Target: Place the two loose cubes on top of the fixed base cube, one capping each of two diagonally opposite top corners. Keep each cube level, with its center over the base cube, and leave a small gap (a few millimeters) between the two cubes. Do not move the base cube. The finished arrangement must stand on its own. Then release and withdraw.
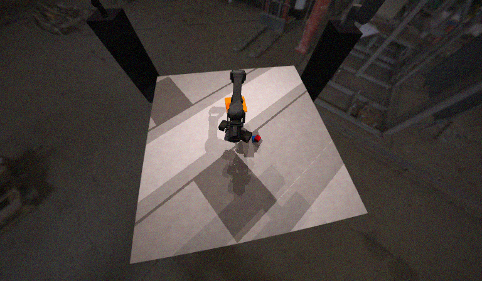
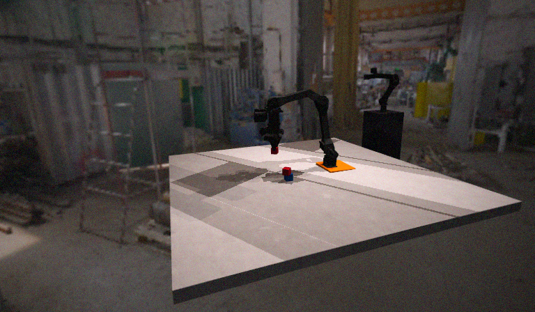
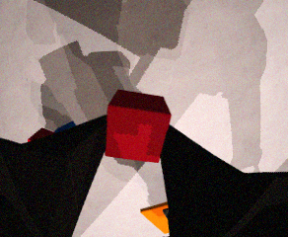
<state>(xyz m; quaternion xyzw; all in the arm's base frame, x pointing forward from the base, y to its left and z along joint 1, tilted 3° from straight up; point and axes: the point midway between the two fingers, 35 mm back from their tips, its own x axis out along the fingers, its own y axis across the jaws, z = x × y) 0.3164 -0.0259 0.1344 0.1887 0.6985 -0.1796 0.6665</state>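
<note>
Now: the red cube 20 mm behind my gripper tip, 150 mm to the left of it and 70 mm below it. From my gripper tip the other things lie so: blue base cube (30 mm behind, 140 mm to the left, 100 mm below).
</note>
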